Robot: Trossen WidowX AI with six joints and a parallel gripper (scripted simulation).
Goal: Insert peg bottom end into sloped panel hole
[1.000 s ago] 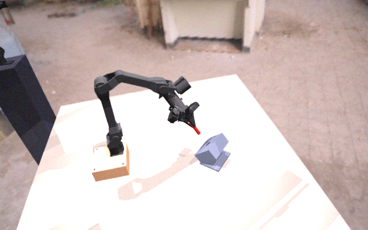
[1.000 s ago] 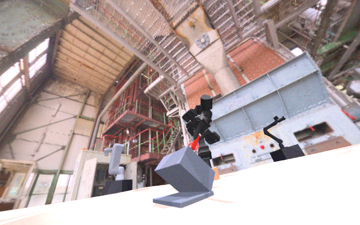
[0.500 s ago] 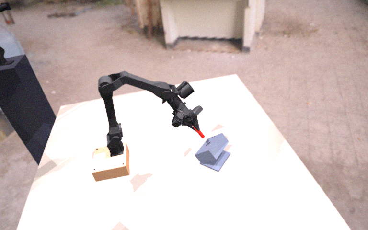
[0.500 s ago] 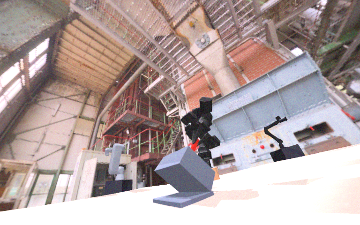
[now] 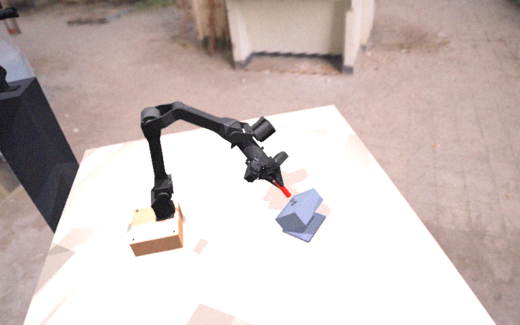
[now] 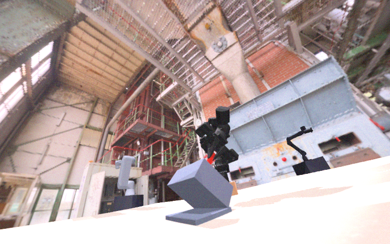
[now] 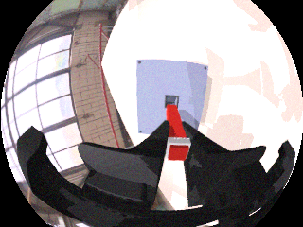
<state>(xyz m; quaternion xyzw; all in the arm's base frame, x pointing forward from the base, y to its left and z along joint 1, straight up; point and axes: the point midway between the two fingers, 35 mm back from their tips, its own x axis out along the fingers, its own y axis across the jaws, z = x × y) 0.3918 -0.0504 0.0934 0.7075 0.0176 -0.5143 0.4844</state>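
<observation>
Right now my gripper tip is 40 mm short of the sloped panel, 50 mm to the left of it and 70 mm above it. The rest, counted from my gripper tip: red peg 10 mm behind, 10 mm to the left, 10 mm above.
</observation>
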